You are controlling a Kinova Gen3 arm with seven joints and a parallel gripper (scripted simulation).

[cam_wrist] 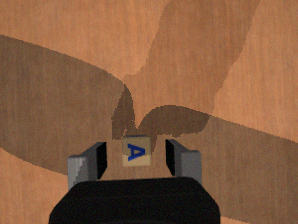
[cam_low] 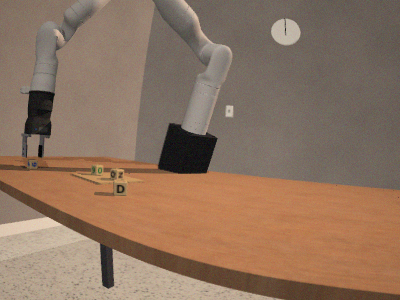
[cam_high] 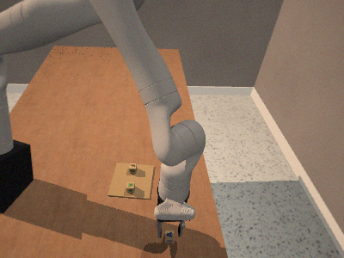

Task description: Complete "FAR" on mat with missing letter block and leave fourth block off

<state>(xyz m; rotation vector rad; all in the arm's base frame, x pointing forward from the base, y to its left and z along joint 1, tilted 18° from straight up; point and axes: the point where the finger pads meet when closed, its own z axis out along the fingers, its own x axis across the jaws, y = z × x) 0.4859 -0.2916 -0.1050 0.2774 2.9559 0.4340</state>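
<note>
Now: the block 40 mm below my hand. The rest, counted from my hand: tan mat: 80 mm behind, 230 mm to the left, 50 mm below.
</note>
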